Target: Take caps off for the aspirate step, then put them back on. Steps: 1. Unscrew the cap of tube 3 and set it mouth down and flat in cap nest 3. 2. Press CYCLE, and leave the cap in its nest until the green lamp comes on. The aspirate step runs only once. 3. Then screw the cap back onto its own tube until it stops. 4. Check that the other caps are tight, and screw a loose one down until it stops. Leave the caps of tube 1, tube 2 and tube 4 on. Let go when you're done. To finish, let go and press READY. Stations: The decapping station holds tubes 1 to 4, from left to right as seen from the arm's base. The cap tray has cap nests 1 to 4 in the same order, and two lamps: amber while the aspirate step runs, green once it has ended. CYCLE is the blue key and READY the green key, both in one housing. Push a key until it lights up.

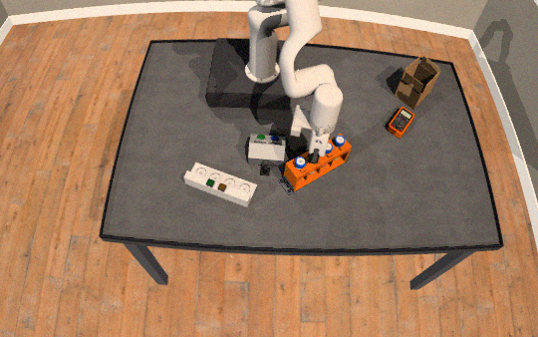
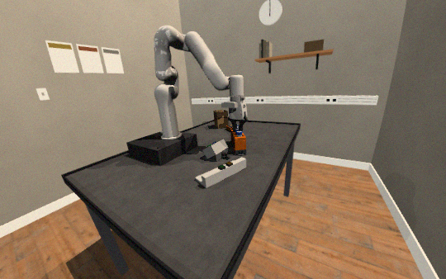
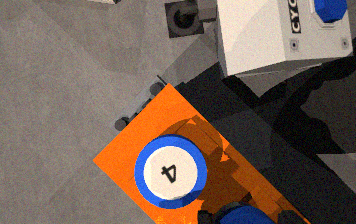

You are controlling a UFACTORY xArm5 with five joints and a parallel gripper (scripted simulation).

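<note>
My gripper is now 10 mm above the cap 3. From my hand the other things lie so: cap 2: 30 mm behind, 40 mm to the left, 10 mm below; cap 4: 30 mm ahead, 40 mm to the right, 10 mm below; cap 1: 60 mm behind, 80 mm to the left, 10 mm below.
</note>
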